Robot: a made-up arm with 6 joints.
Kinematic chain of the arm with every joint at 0, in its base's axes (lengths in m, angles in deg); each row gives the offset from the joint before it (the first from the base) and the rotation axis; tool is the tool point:
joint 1: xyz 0 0 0.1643 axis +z
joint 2: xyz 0 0 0 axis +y
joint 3: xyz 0 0 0.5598 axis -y
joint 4: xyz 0 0 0 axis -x
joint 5: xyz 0.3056 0 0 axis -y
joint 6: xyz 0 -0.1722 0 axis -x
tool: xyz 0 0 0
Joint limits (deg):
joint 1: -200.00..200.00
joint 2: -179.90..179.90
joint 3: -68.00..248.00
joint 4: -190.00..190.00
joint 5: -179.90..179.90
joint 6: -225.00..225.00
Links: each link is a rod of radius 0.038 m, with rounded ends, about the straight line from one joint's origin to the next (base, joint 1, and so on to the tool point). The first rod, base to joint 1, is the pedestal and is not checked.
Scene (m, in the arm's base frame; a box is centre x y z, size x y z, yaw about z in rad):
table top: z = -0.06
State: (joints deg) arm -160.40 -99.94 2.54 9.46 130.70 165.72
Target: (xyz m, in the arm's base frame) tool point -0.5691 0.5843 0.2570
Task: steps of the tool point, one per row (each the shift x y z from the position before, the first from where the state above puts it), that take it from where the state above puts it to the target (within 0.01 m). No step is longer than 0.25 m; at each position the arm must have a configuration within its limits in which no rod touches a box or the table.
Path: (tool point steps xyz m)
1: -0.0924 0.1414 -0.0087
2: -0.1301 0.1176 -0.0109
3: -0.1611 0.0833 -0.0130
4: -0.1829 0.0406 -0.0149
5: -0.1927 -0.0080 -0.0168
6: -0.1891 -0.0589 -0.0185
7: -0.1715 -0.1081 -0.0201

